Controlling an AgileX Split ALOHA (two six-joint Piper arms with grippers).
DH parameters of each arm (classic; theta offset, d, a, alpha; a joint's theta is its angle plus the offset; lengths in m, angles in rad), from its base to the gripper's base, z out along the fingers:
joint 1: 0 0.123 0 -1.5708
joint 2: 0.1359 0 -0.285 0
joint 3: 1.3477 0 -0.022 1.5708
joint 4: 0 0.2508 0 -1.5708
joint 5: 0 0 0.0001 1.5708
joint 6: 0 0.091 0 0
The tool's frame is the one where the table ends.
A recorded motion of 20 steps. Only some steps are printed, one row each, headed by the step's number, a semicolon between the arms.
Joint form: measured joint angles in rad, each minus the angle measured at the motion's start. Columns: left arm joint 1, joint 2, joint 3, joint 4, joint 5, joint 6; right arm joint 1, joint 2, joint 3, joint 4, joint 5, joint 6.
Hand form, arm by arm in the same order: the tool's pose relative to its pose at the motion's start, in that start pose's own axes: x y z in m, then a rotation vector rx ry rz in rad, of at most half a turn. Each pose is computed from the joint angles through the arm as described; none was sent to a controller.
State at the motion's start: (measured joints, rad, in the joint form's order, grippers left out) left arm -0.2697 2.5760 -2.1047 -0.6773 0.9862 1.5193; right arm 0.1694 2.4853 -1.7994 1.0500 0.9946 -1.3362
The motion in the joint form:
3: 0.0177 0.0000 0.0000 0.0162 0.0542 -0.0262; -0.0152 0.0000 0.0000 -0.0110 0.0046 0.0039
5: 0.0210 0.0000 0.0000 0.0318 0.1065 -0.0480; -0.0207 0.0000 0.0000 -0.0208 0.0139 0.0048
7: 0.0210 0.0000 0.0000 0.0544 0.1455 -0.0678; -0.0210 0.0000 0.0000 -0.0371 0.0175 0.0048
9: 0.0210 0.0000 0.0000 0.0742 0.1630 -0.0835; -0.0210 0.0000 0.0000 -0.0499 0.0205 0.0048
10: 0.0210 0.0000 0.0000 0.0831 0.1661 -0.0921; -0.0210 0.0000 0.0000 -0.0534 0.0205 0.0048
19: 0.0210 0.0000 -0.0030 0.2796 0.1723 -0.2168; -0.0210 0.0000 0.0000 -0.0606 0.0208 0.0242
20: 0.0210 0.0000 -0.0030 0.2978 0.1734 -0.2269; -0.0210 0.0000 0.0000 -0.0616 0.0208 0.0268
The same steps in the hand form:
3: 0.0083 -0.0006 -0.0047 0.0430 0.0177 -0.0321; 0.0030 -0.0047 -0.0052 0.0074 0.0038 0.0079
5: 0.0110 -0.0045 -0.0060 0.0921 0.0355 -0.0491; 0.0048 -0.0058 -0.0071 0.0037 0.0118 0.0072
7: 0.0131 -0.0079 -0.0064 0.1291 0.0594 -0.0584; 0.0061 -0.0059 -0.0072 0.0036 0.0260 -0.0013
9: 0.0148 -0.0094 -0.0068 0.1446 0.0795 -0.0650; 0.0071 -0.0059 -0.0072 0.0032 0.0373 -0.0080
10: 0.0155 -0.0096 -0.0069 0.1466 0.0883 -0.0694; 0.0074 -0.0059 -0.0072 0.0038 0.0401 -0.0099
19: 0.0310 -0.0075 -0.0099 0.1174 0.2683 -0.0986; 0.0079 -0.0060 -0.0073 0.0054 0.0461 0.0057
20: 0.0325 -0.0073 -0.0103 0.1144 0.2850 -0.1000; 0.0080 -0.0061 -0.0073 0.0057 0.0469 0.0078

